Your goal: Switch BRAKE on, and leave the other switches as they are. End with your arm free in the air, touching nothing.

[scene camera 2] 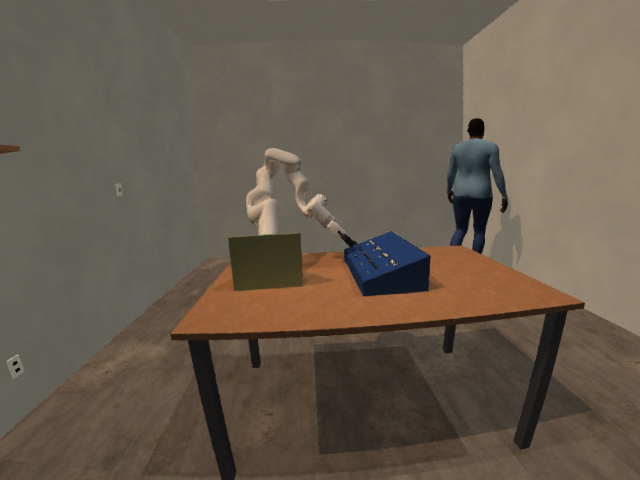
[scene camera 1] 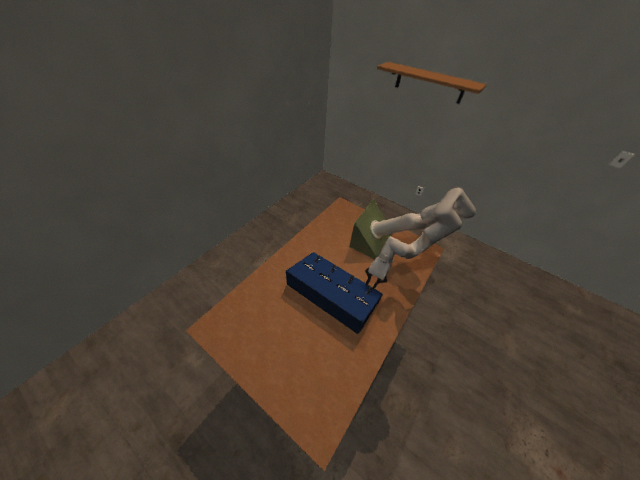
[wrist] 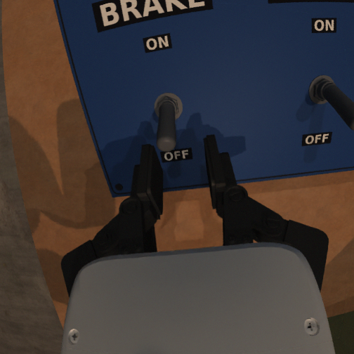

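Pixels of known places: gripper, fingertip midpoint: (scene camera 2: 352, 244) (scene camera 1: 369, 286); arm's base, link origin: (scene camera 2: 269, 254) (scene camera 1: 376, 229).
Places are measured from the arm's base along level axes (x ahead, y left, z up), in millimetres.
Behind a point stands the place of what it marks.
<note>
The blue switch box (scene camera 1: 323, 301) {x 643, y -14, z -23 mm} (scene camera 2: 398, 280) {x 502, y -274, z -63 mm} (wrist: 250, 95) has a sloped top with a row of several toggle switches. The BRAKE switch (wrist: 166, 125) is at the box's end; its dark lever tilts down to OFF, away from ON. The neighbouring switch (wrist: 338, 101) also leans towards its OFF label; its name is cut off in the wrist view. My gripper (scene camera 1: 370, 287) {x 421, y 155, z -18 mm} (scene camera 2: 355, 244) {x 421, y 155, z -18 mm} (wrist: 180, 153) is partly open with nothing held. Its fingertips are at the BRAKE lever's tip, one on each side in the wrist view, the left one closer. Whether they touch it cannot be told.
The box stands on the orange table (scene camera 1: 289, 356) {x 946, y -16, z -120 mm} (scene camera 2: 480, 294) {x 813, y -361, z -120 mm}. A green wedge-shaped block (scene camera 1: 363, 236) {x 141, y -34, z 36 mm} (scene camera 2: 266, 262) {x -4, y -115, z -2 mm} stands by the arm's base. A wall shelf (scene camera 1: 431, 76) is high up behind. A person (scene camera 2: 473, 170) stands beyond the table.
</note>
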